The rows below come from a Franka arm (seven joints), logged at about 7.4 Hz.
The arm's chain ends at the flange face. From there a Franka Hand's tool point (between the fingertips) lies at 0.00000 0.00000 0.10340 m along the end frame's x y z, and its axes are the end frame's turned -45 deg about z.
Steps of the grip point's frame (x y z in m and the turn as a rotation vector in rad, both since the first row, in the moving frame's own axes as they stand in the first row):
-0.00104 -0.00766 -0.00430 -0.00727 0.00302 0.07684
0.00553 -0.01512 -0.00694 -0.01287 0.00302 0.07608
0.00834 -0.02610 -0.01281 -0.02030 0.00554 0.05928
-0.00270 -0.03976 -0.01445 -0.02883 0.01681 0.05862
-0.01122 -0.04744 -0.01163 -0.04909 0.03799 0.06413
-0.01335 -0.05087 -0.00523 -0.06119 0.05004 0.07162
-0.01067 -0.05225 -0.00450 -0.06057 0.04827 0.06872
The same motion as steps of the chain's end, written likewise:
-0.00689 -0.00502 -0.00430 -0.00301 0.00728 0.07684
-0.00791 -0.01537 -0.00693 -0.00697 0.01124 0.07608
-0.01441 -0.02549 -0.01279 -0.01044 0.01827 0.05928
-0.03333 -0.02718 -0.01439 -0.00850 0.03227 0.05862
-0.04781 -0.02663 -0.01143 -0.00785 0.06157 0.06413
-0.05350 -0.02764 -0.00491 -0.00788 0.07865 0.07162
-0.05240 -0.03057 -0.00419 -0.00870 0.07696 0.06872

